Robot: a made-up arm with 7 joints.
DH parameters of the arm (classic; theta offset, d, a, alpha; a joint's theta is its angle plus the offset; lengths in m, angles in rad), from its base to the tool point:
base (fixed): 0 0.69 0.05 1.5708
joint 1: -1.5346 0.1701 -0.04 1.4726
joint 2: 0 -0.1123 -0.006 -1.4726
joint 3: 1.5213 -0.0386 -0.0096 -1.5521
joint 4: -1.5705 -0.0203 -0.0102 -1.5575
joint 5: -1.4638 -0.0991 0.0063 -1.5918
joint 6: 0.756 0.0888 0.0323 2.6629
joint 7: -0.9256 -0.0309 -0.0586 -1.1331
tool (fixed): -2.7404 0.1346 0 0
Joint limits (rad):
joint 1: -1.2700..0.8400
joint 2: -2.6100..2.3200
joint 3: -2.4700..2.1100
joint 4: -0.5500..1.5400
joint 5: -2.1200..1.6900
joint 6: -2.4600..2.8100
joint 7: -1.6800..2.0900
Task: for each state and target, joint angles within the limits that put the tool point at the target. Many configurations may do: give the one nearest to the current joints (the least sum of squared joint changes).
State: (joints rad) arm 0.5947 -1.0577 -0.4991 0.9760 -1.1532 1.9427 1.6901
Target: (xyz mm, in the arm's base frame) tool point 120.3 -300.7 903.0
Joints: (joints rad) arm 0.4511 -0.8822 -1.0229 0.7559 -1.1575 1.8609 1.5442
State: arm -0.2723 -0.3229 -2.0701 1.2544 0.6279 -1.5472 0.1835
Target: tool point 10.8 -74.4 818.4
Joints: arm 0.1536 0.1137 -2.1601 1.3131 0.9928 -1.7323 0.1621
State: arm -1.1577 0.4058 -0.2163 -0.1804 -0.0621 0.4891 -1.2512
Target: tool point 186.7 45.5 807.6
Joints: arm -1.1433 0.4236 -0.6302 -0.5194 -0.2499 0.3774 -1.1497
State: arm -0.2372 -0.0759 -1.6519 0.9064 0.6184 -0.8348 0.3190
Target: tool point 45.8 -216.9 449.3
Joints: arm -1.2700 -0.1622 -1.2909 1.5099 0.2960 -0.0877 -0.2952
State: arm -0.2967 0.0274 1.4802 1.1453 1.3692 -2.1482 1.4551
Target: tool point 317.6 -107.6 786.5
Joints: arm 0.5437 -0.2048 1.7055 1.0147 1.2756 -1.7053 1.1033
